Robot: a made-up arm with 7 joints.
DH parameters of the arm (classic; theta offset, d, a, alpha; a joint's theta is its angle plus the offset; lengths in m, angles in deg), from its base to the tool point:
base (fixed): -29.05 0 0.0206 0
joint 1: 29.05 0.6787 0.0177 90
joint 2: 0 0.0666 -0.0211 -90
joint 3: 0 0.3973 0.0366 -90
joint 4: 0 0.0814 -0.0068 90
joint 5: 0 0.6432 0.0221 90
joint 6: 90 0.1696 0.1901 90
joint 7: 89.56 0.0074 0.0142 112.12
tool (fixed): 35.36 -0.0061 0 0
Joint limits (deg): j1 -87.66..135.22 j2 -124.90..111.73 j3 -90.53..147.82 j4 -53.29..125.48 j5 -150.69..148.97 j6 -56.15..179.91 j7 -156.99..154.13
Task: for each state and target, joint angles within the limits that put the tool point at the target. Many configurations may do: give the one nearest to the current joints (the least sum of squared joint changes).
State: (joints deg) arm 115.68 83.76 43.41 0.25 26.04 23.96 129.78
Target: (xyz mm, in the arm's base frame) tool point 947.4 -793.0 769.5
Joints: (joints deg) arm 134.93 85.53 41.05 -9.67 33.00 4.73 149.38
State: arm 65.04 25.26 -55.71 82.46 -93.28 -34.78 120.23
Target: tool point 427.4 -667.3 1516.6
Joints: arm 55.25 36.99 -64.68 67.09 -94.21 -32.91 120.48
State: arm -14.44 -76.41 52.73 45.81 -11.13 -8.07 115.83
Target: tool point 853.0 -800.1 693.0
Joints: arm -55.93 -62.10 39.32 42.41 -12.75 -12.12 114.58
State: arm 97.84 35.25 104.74 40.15 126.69 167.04 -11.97
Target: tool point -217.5 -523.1 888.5
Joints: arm 112.11 23.88 103.73 74.66 118.14 167.15 -14.51
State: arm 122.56 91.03 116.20 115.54 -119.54 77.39 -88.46
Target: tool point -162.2 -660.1 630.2
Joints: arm 135.22 56.67 81.19 113.08 -112.10 109.42 -89.04
